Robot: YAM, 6 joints.
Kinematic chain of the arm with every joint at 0, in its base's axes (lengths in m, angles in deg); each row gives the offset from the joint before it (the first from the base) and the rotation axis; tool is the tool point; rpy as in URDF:
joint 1: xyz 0 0 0.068 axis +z
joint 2: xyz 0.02 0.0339 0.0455 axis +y
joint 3: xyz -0.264 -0.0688 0 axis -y
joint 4: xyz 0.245 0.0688 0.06 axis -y
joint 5: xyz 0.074 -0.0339 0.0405 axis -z
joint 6: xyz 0.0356 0 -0.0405 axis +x
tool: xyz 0 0 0 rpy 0 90 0
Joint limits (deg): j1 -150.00..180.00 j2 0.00..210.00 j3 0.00..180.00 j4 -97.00..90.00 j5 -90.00..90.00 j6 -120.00..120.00
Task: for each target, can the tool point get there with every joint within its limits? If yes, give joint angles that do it. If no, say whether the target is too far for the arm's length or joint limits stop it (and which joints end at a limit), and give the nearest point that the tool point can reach.
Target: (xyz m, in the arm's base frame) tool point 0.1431 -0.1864 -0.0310
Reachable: yes | joints -54.02 127.28 36.78 -0.99 -10.14 19.68
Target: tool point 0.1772 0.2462 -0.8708
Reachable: no: too far | nearest point 0.1588 0.2206 -0.3796 | short by 0.492 m
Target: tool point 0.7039 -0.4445 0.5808
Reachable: no: too far | nearest point 0.4756 -0.3003 0.4255 | short by 0.311 m
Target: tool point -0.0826 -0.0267 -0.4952
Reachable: no: joint limits stop it (at a limit: joint 1, joint 2) | nearest point -0.1154 -0.0624 -0.3605 | short by 0.143 m
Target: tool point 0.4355 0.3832 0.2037
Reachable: yes | joints 39.89 147.43 136.29 -25.47 -24.42 -22.58
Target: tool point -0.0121 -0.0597 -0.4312
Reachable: no: joint limits stop it (at a limit: joint 2) | nearest point -0.0196 -0.0968 -0.3479 | short by 0.092 m
